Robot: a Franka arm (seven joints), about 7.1 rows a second.
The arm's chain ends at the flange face. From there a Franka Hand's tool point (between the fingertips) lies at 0.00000 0.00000 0.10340 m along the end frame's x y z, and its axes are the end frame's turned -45 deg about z.
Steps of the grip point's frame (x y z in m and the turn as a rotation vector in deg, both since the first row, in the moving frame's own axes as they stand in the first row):
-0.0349, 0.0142, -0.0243, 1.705, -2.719, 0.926
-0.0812, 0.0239, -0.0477, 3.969, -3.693, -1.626
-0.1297, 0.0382, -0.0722, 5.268, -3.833, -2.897
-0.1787, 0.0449, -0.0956, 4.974, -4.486, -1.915
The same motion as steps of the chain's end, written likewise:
-0.0090, 0.0335, -0.0241, -0.717, -3.128, 0.926
-0.0308, 0.0745, -0.0472, 0.195, -5.418, -1.626
-0.0531, 0.1203, -0.0715, 1.015, -6.435, -2.897
-0.0826, 0.1585, -0.0949, 0.345, -6.689, -1.915

